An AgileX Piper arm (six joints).
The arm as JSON. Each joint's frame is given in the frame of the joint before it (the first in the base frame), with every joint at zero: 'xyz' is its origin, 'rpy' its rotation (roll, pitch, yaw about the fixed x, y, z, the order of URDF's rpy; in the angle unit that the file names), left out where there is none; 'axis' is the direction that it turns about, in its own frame. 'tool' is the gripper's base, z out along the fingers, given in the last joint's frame.
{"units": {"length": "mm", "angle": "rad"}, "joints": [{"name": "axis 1", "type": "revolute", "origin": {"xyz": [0.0, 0.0, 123.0]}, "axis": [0.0, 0.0, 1.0]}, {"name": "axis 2", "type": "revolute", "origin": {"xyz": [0.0, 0.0, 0.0]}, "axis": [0.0, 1.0, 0.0]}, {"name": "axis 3", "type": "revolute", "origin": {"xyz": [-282.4, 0.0, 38.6]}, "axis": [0.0, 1.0, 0.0]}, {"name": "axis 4", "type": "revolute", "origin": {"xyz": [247.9, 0.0, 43.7]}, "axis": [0.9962, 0.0, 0.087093]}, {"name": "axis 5", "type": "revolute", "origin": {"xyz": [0.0, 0.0, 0.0]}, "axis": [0.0, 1.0, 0.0]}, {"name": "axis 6", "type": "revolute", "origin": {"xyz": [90.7, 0.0, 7.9]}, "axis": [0.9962, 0.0, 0.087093]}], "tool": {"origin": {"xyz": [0.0, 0.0, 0.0], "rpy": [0.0, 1.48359, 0.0]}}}
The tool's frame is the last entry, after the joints.
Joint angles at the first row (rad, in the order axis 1, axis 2, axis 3, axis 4, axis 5, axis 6):
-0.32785, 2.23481, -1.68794, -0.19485, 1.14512, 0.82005
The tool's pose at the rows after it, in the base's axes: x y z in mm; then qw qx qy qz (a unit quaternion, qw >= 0):
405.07, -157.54, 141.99, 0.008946, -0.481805, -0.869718, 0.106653
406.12, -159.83, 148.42, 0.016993, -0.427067, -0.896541, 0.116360
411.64, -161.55, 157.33, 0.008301, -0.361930, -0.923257, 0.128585
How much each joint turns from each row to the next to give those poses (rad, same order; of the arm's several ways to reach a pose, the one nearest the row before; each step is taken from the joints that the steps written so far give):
0.00001, 0.00001, -0.00394, -0.02933, 0.03525, -0.04369
-0.00001, -0.00004, -0.02536, -0.01912, 0.03209, -0.12118
0.00615, 0.00004, -0.03531, -0.03051, 0.00642, -0.12920

